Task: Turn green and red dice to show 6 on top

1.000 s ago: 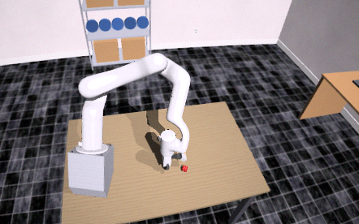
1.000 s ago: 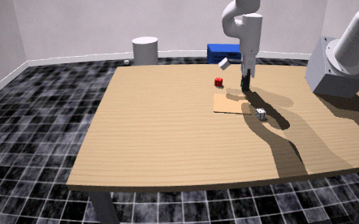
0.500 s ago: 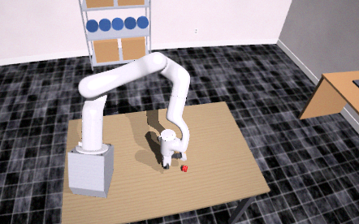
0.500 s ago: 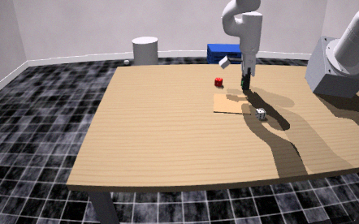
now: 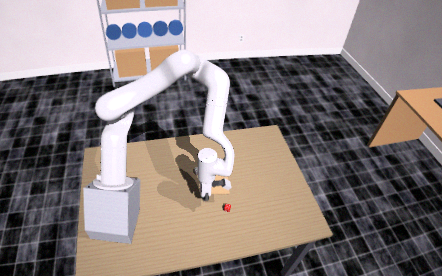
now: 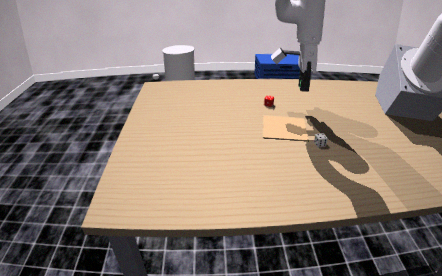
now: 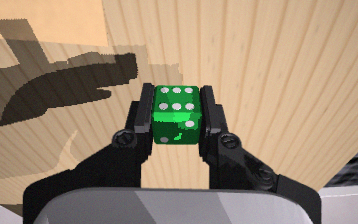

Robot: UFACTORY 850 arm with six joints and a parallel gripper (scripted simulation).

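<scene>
My gripper is now 11 cm short of the red die, 9 cm above it and 5 cm to the left of it. Also, from my hand: tan mat: 12 cm to the left, 10 cm below, 10 cm ahead; then green die: 1 cm below; then white die: 23 cm to the left, 9 cm below, 2 cm ahead.
</scene>
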